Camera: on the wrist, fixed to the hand. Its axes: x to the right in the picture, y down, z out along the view.
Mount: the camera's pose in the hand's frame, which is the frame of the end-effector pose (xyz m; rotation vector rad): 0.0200 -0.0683 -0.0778 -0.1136 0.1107 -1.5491
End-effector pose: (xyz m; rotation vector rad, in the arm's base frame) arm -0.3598 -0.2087 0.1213 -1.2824 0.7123 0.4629
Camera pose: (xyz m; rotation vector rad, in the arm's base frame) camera -0.3168 -0.3019 0.1455 -1.5803 -0.3476 -0.8430
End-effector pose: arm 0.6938 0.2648 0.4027 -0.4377 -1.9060 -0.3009
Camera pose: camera 0.7225 0.1748 0.4496 1.0682 -1.7454 -1.3703
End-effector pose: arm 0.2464 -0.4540 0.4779 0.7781 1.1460 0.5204
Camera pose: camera 0.1788 -0.4616 0.3973 -0.3634 1.4440 -0.6787
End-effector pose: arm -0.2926 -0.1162 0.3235 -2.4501 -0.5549 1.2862
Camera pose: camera -0.2304 -0.0546 0.3822 -1.2819 -1.9086 0.3972
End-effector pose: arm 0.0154 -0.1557 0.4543 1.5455 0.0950 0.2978
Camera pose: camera 0.0243 -0.0752 0.3868 0.9673 1.2473 -0.8254
